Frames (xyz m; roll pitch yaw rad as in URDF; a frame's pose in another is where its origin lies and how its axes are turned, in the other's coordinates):
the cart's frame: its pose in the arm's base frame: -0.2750 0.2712 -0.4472 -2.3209 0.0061 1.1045
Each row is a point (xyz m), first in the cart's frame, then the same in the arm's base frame.
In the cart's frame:
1: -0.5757 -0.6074 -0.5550
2: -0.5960 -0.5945 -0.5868
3: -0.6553 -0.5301 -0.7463
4: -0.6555 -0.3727 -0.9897
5: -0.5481 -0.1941 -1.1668
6: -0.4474 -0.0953 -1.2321
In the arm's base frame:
1: -0.5387 -0.2349 0.3790
2: -0.5192 -0.2674 0.3914
3: -0.4022 -0.3922 0.4534
4: -0.1473 -0.5205 0.5041
5: 0.1255 -0.5376 0.4936
6: 0.2735 -0.4995 0.4652

